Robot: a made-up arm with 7 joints. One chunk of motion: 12 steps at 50 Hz.
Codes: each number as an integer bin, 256 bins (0 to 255) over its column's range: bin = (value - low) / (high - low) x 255, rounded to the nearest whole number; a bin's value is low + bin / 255 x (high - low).
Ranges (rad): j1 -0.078..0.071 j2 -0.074..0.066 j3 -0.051..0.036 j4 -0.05..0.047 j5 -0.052..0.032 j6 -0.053..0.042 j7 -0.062..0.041
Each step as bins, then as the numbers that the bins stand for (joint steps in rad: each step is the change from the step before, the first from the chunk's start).
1 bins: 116 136 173 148 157 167 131
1 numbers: -0.01022 0.00067 0.00802 0.00630 -0.00028 0.00922 -0.00909
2 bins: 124 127 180 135 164 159 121
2 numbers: -0.00555 -0.00427 0.01041 0.00135 0.00202 0.00624 -0.01313
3 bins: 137 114 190 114 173 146 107
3 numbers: 0.00205 -0.01141 0.01382 -0.00664 0.00499 0.00139 -0.01878
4 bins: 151 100 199 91 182 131 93
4 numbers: 0.01023 -0.01910 0.01689 -0.01538 0.00795 -0.00420 -0.02444
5 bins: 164 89 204 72 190 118 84
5 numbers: 0.01783 -0.02514 0.01860 -0.02261 0.01059 -0.00904 -0.02807
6 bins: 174 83 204 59 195 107 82
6 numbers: 0.02367 -0.02843 0.01860 -0.02756 0.01224 -0.01314 -0.02888
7 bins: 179 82 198 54 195 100 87
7 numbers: 0.02659 -0.02898 0.01655 -0.02946 0.01224 -0.01575 -0.02686
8 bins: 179 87 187 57 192 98 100
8 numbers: 0.02659 -0.02624 0.01280 -0.02832 0.01125 -0.01649 -0.02161
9 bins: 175 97 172 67 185 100 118
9 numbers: 0.02425 -0.02075 0.00768 -0.02451 0.00894 -0.01575 -0.01434
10 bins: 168 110 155 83 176 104 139
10 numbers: 0.02016 -0.01361 0.00188 -0.01843 0.00598 -0.01425 -0.00585
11 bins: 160 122 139 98 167 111 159
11 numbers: 0.01549 -0.00702 -0.00358 -0.01272 0.00301 -0.01165 0.00222
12 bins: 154 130 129 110 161 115 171
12 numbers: 0.01198 -0.00263 -0.00699 -0.00816 0.00104 -0.01016 0.00707
